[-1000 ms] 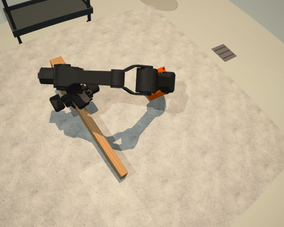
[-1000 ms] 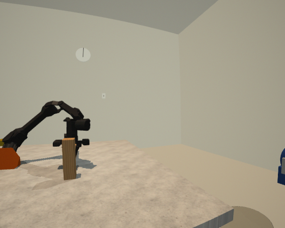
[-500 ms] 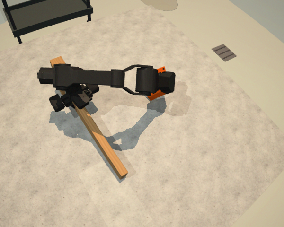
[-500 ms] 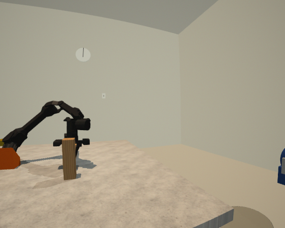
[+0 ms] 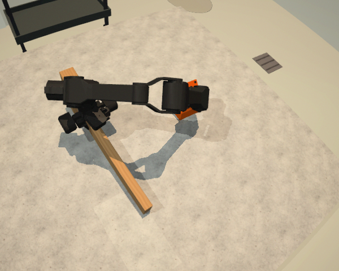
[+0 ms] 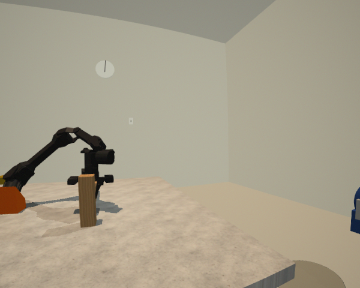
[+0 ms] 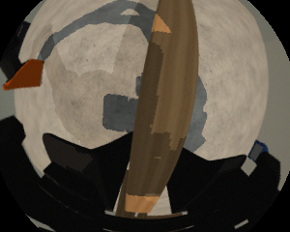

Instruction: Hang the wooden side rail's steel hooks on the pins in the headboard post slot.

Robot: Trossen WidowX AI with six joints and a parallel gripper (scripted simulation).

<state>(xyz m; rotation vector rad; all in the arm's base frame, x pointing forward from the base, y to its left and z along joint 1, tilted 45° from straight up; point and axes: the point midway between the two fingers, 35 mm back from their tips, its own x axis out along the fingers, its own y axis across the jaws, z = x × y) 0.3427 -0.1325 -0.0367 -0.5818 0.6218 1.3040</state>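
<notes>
Right now my gripper tip is 20 mm past the wooden headboard post, 140 mm to the left of it and 40 mm below it.
</notes>
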